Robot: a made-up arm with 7 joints. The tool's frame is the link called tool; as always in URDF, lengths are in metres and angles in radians. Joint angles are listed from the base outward.
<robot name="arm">
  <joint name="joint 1" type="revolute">
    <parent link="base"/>
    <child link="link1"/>
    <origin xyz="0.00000 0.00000 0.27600"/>
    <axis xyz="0 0 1"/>
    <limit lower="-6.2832" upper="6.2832"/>
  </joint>
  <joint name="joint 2" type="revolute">
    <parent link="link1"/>
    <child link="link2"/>
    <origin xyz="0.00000 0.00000 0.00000" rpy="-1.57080 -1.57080 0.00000"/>
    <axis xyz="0 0 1"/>
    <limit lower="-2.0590" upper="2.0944"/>
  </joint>
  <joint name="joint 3" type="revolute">
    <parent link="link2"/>
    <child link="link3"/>
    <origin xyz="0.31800 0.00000 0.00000" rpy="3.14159 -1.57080 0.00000"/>
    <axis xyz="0 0 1"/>
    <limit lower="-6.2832" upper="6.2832"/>
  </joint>
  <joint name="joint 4" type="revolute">
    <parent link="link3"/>
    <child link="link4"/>
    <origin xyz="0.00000 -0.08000 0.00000" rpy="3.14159 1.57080 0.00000"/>
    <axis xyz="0 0 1"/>
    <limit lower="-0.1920" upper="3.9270"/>
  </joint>
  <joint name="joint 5" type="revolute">
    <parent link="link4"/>
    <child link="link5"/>
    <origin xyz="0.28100 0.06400 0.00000" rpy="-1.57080 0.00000 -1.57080"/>
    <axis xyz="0 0 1"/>
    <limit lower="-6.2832" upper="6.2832"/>
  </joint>
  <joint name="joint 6" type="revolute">
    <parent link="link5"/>
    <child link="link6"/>
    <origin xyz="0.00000 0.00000 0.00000" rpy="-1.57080 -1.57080 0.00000"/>
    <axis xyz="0 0 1"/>
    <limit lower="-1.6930" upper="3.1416"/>
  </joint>
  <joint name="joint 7" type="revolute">
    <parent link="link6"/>
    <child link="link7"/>
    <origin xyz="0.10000 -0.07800 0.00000" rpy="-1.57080 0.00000 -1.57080"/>
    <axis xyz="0 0 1"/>
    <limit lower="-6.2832" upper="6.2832"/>
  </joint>
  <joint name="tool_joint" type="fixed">
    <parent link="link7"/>
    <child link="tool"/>
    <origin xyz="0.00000 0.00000 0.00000"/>
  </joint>
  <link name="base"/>
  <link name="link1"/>
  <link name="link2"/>
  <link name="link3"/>
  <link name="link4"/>
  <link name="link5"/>
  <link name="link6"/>
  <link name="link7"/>
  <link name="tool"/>
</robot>
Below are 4 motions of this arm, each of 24 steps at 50 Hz.
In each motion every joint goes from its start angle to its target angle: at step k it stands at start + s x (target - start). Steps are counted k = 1, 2, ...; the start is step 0. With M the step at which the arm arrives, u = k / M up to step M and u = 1 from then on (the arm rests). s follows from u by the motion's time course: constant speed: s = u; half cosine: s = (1 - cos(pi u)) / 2; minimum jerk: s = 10 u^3 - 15 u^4 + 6 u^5.
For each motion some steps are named. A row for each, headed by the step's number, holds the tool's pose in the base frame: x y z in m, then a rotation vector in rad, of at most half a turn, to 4 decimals.
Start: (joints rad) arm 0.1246 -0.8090 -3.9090 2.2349 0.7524 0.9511 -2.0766
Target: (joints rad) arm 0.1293 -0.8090 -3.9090 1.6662 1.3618 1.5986 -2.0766
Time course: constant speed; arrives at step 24
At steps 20, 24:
20: -0.5891 0.1627 0.2969 1.4109 -2.0452 0.5389
24: -0.5719 0.1545 0.2739 1.2765 -1.9958 0.7383

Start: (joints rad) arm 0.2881 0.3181 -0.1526 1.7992 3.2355 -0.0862 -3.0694
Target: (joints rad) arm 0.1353 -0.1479 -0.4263 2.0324 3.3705 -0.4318 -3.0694
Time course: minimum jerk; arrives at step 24
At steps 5, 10, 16, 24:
5: 0.5307 0.0821 0.5191 -2.2663 0.0094 -1.9369
10: 0.4909 0.0215 0.6029 -2.1768 0.1696 -2.0722
16: 0.3896 -0.0655 0.7140 -1.9914 0.4072 -2.2588
24: 0.3278 -0.1005 0.7552 -1.8872 0.5089 -2.3363

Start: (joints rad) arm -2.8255 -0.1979 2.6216 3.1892 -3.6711 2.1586 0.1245
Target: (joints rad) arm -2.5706 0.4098 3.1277 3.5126 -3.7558 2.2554 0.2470
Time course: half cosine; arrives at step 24
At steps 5, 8, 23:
5: -0.0307 0.1058 0.8728 -0.8825 -1.9851 -0.2224
8: -0.1015 0.0779 0.8606 -0.7841 -2.1379 -0.2489
23: -0.3491 -0.1336 0.6811 -0.1584 -2.8102 -0.5432

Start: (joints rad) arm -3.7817 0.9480 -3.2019 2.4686 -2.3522 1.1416 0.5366
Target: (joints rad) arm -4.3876 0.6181 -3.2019 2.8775 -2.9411 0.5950 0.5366
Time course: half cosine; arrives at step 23
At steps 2, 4, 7, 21, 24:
2: -0.3673 0.2112 0.8760 -0.4535 -1.3175 0.6113
4: -0.3547 0.2239 0.8810 -0.4864 -1.2767 0.5549
7: -0.3198 0.2521 0.8931 -0.5601 -1.1721 0.4067
21: -0.1102 0.2954 0.9436 -0.7253 -0.6405 -0.4877
24: -0.1057 0.2943 0.9444 -0.7248 -0.6296 -0.5102

